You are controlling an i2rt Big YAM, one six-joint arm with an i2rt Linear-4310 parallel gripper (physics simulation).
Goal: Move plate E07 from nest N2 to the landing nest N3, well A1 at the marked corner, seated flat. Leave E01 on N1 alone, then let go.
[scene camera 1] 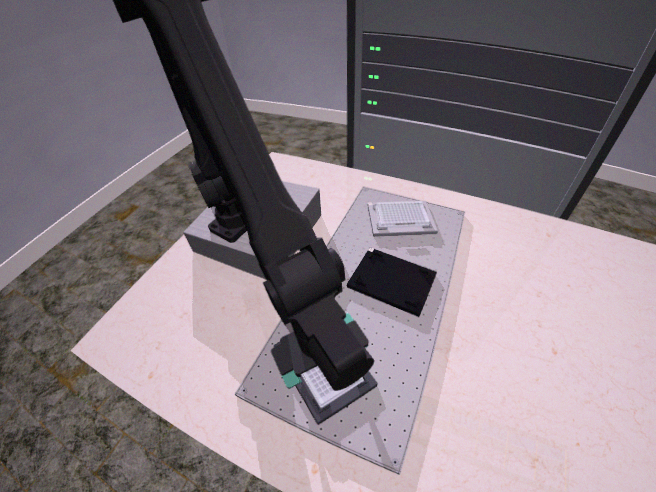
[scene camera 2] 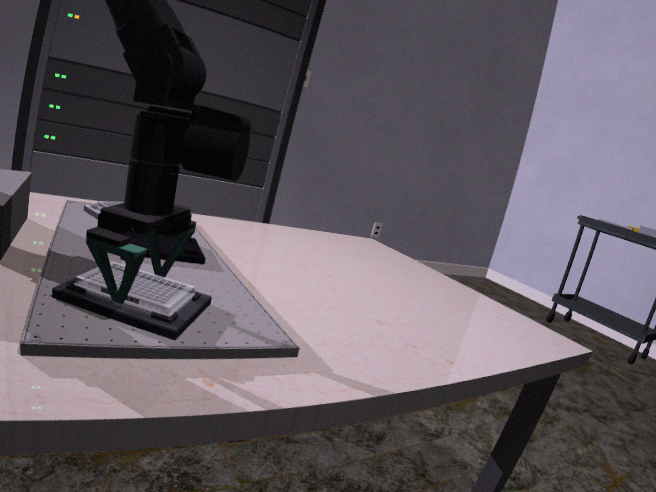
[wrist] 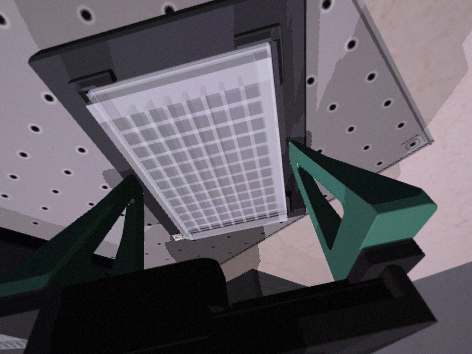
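Note:
A clear-white well plate (scene camera 1: 322, 390) (scene camera 2: 161, 291) (wrist: 210, 150), apparently E07, sits on a dark nest (scene camera 1: 347, 398) (scene camera 2: 182, 324) (wrist: 150, 52) at the near end of the board. My gripper (scene camera 2: 140, 287) (wrist: 213, 164) is open and empty, pointing down, its green fingers on either side of the plate's long sides. In scene camera 2 the nearer fingertip is low beside the plate; contact cannot be told. The arm hides the fingertips in scene camera 1. A black nest (scene camera 1: 394, 280) (scene camera 2: 191, 254) without a plate lies mid-board, a small white mark (scene camera 1: 371, 249) at one corner. Nest lettering is unreadable.
Another white plate (scene camera 1: 402, 212), apparently E01, rests on a light grey nest (scene camera 1: 405, 231) at the far end of the perforated board (scene camera 1: 405, 365) (scene camera 2: 233, 338). The grey arm base block (scene camera 1: 304, 201) stands left of the board. A dark rack (scene camera 1: 476, 132) stands behind the table.

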